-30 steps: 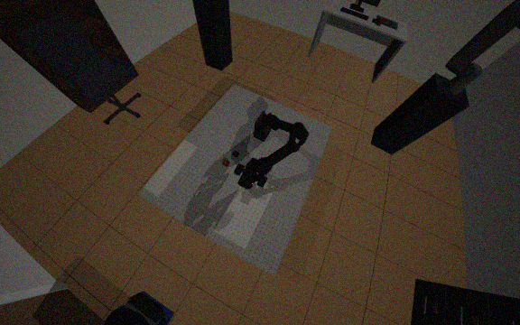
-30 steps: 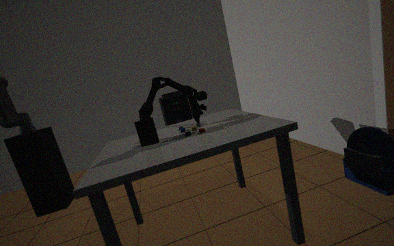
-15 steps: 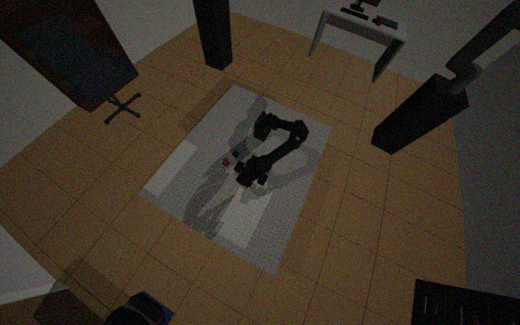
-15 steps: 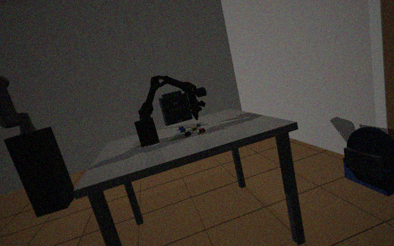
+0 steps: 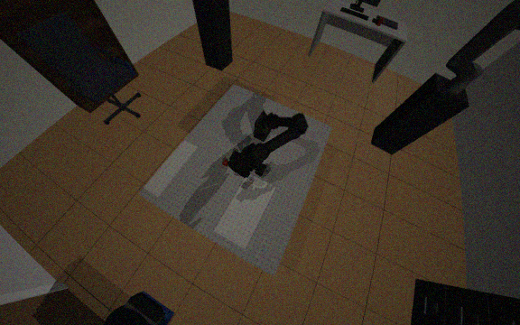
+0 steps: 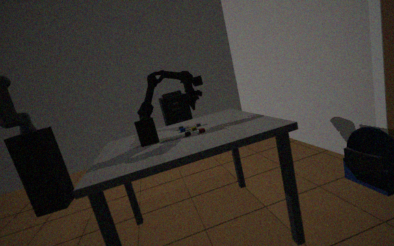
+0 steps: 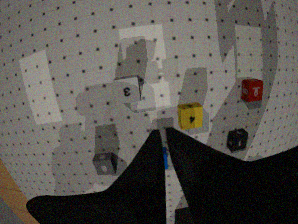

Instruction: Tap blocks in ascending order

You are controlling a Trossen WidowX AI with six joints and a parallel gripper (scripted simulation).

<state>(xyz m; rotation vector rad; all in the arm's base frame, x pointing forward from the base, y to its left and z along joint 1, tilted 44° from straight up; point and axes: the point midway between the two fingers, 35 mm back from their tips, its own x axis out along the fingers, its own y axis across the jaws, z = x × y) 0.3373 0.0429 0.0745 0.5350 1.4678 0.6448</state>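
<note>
My gripper tip is 4 cm past the yellow block, 6 cm to the left of it and 12 cm above it. From my gripper tip the other things lie so: grey block 11 cm behind, 9 cm to the left, 12 cm below; blue block 11 cm behind, 12 cm below; pale block 1 cm ahead, 3 cm to the left, 12 cm below.
</note>
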